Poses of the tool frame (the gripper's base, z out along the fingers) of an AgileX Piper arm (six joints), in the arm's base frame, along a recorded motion.
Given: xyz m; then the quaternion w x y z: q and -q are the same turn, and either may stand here.
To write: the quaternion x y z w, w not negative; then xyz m. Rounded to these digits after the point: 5 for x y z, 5 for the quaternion.
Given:
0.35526 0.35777 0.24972 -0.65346 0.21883 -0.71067 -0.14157
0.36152 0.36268 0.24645 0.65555 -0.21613 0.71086 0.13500
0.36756 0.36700 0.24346 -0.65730 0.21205 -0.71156 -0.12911
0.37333 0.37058 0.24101 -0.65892 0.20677 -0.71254 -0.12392
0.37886 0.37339 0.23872 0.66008 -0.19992 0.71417 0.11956
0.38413 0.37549 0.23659 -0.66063 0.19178 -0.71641 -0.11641
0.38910 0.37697 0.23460 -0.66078 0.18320 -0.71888 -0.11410
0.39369 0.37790 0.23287 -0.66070 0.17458 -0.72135 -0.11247
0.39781 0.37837 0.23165 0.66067 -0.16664 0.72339 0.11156
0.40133 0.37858 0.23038 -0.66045 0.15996 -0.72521 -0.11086
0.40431 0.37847 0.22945 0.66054 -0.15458 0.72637 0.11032
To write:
-0.21883 0.71067 0.14157 0.65346 0.35526 0.35777 0.24972
-0.21613 0.71086 0.13500 0.65555 0.36152 0.36268 0.24645
-0.21205 0.71156 0.12911 0.65730 0.36756 0.36700 0.24346
-0.20677 0.71254 0.12392 0.65892 0.37333 0.37058 0.24101
-0.19992 0.71417 0.11956 0.66008 0.37886 0.37339 0.23872
-0.19178 0.71641 0.11641 0.66063 0.38413 0.37549 0.23659
-0.18320 0.71888 0.11410 0.66078 0.38910 0.37697 0.23460
-0.17458 0.72135 0.11247 0.66070 0.39369 0.37790 0.23287
-0.16664 0.72339 0.11156 0.66067 0.39781 0.37837 0.23165
-0.15996 0.72521 0.11086 0.66045 0.40133 0.37858 0.23038
-0.15458 0.72637 0.11032 0.66054 0.40431 0.37847 0.22945

